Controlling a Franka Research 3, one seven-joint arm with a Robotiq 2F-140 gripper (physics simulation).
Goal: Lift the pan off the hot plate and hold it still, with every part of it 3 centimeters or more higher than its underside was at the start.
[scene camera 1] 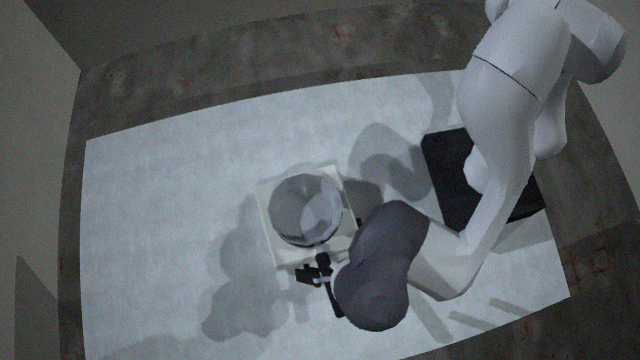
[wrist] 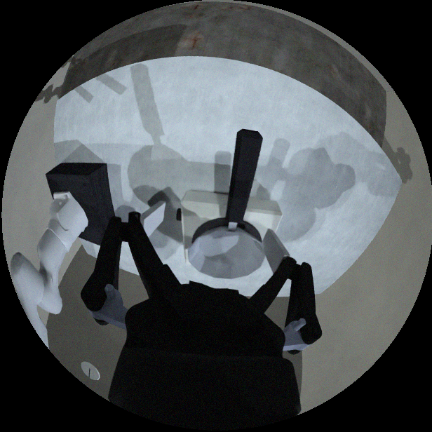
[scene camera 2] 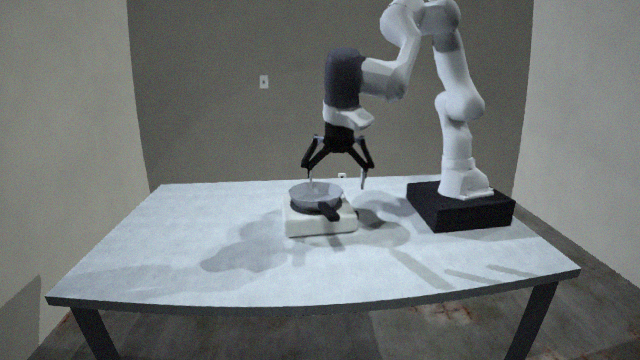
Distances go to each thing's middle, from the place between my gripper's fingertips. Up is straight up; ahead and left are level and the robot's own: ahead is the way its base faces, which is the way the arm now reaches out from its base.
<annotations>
Now: hand 6 cm short of the grey pan (scene camera 1: 305, 209), 7 cm to the left of it and 8 cm above it. Round my hand: hot plate (scene camera 1: 285, 255): 6 cm ahead, 17 cm to the right, 16 cm below.
</annotations>
